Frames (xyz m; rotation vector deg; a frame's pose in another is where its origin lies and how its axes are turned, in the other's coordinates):
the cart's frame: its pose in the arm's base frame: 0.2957 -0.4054 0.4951 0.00 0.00 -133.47
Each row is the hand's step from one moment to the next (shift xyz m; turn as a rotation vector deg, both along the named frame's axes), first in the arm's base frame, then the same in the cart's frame.
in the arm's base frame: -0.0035 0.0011 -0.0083 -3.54 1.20 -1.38
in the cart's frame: 0.0016 -0.0033 -0.0083 1.56 -3.39 -1.38
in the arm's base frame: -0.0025 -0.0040 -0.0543 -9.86 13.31 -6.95
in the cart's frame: 0.0046 0.0009 -0.0543 -2.88 -16.31 -6.95
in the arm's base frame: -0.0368 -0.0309 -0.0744 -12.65 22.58 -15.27
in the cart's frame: 0.0477 -0.0054 -0.0744 -7.68 -24.72 -15.27
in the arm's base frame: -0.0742 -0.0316 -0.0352 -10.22 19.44 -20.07
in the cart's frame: 0.0740 -0.0321 -0.0352 -7.08 -20.79 -20.07
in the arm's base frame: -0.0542 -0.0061 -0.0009 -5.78 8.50 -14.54
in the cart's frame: 0.0417 -0.0351 -0.0009 -2.19 -10.04 -14.54
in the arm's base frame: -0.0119 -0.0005 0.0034 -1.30 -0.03 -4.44
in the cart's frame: 0.0085 -0.0083 0.0034 0.92 -0.92 -4.44
